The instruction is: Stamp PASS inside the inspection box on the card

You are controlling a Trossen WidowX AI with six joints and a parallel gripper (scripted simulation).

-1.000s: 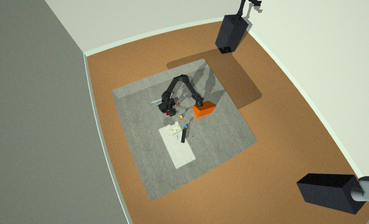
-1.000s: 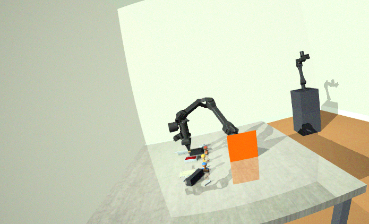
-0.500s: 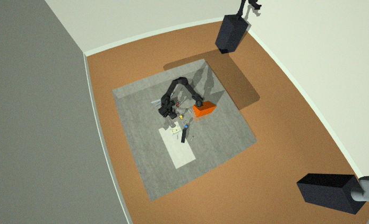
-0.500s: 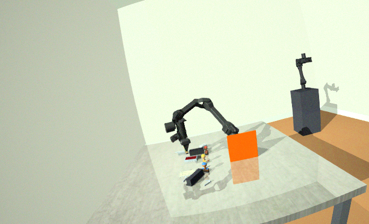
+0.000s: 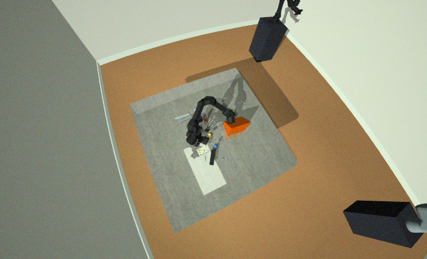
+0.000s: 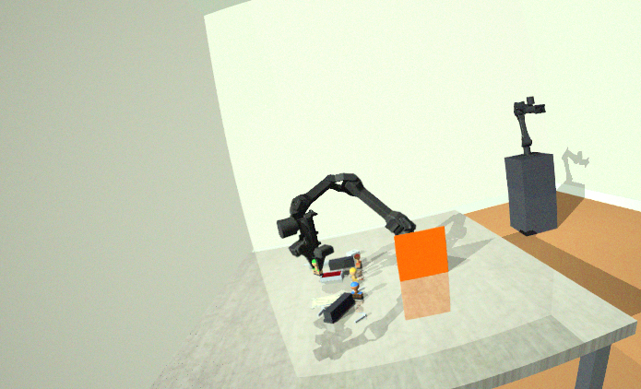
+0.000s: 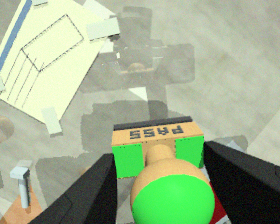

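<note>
Right now my gripper tip is 10 cm above the pale card, 8 cm to the right of it and 2 cm past it. The rest, counted from my gripper tip: yellow stamp 13 cm behind, 8 cm below, 3 cm to the right; then red ink pad 12 cm to the right, 9 cm below, 3 cm behind; then green-knobbed stamp right at my gripper tip.
</note>
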